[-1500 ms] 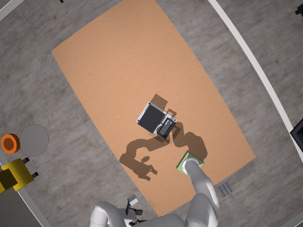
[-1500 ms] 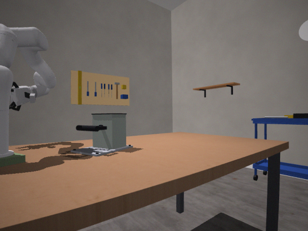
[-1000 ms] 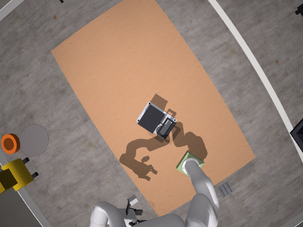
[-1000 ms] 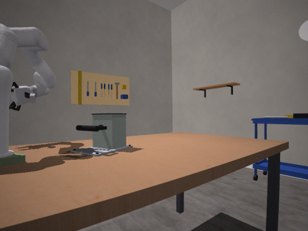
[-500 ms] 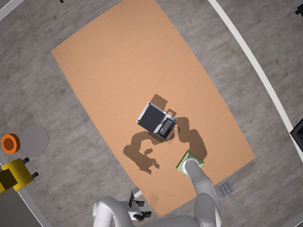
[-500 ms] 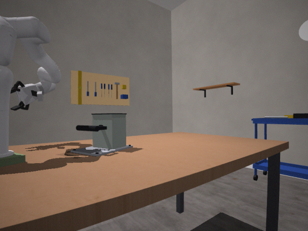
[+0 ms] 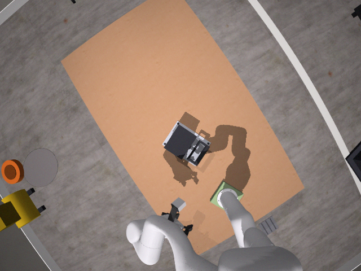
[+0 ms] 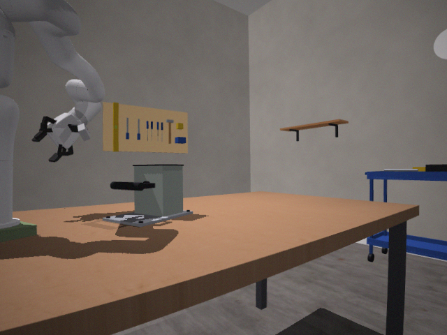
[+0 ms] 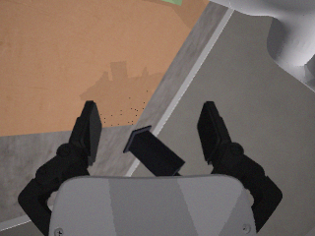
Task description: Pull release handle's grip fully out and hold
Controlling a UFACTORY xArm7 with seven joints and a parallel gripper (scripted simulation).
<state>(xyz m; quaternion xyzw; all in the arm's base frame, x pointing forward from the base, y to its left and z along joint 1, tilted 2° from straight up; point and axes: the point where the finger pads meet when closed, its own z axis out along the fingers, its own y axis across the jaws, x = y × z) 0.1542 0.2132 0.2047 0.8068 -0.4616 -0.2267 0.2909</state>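
The pale baseplate is 25 cm ahead of my hand, 25 cm to the right of it and 22 cm below it.
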